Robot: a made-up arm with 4 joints.
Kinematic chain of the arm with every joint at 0, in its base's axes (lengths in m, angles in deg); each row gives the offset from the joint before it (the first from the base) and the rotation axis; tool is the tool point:
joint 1: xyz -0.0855 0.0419 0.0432 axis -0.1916 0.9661 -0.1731
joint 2: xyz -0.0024 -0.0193 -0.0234 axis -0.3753 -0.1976 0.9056
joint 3: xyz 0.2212 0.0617 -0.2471 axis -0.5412 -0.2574 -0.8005
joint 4: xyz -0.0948 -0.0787 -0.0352 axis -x
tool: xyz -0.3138 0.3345 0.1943
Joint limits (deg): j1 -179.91..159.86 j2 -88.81..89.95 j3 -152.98..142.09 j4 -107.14..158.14
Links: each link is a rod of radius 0.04 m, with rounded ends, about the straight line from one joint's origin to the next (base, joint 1, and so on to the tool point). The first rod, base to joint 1, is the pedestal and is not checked.
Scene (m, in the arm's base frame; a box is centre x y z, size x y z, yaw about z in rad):
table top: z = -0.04
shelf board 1: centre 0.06 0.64 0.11 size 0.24 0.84 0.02 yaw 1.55
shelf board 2: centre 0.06 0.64 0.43 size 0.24 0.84 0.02 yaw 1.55
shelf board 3: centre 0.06 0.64 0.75 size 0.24 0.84 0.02 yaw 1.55
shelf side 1: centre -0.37 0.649 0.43 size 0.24 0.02 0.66 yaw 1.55
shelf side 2: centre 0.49 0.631 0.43 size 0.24 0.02 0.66 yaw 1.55
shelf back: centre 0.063 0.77 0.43 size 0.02 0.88 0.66 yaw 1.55
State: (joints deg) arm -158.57 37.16 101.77 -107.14
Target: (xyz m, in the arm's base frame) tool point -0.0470 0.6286 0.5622
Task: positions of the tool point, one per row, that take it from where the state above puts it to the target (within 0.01 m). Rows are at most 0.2 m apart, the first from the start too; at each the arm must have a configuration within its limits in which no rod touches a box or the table.
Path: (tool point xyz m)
1: 0.3075 0.4720 0.2896
2: 0.3651 0.3511 0.3207
3: 0.3884 0.2187 0.3517
4: 0.3762 0.0839 0.3765
5: 0.3535 0.2508 0.4434
6: 0.2693 0.4097 0.5001
7: 0.1311 0.5409 0.5407
8: -0.0470 0.6286 0.5622

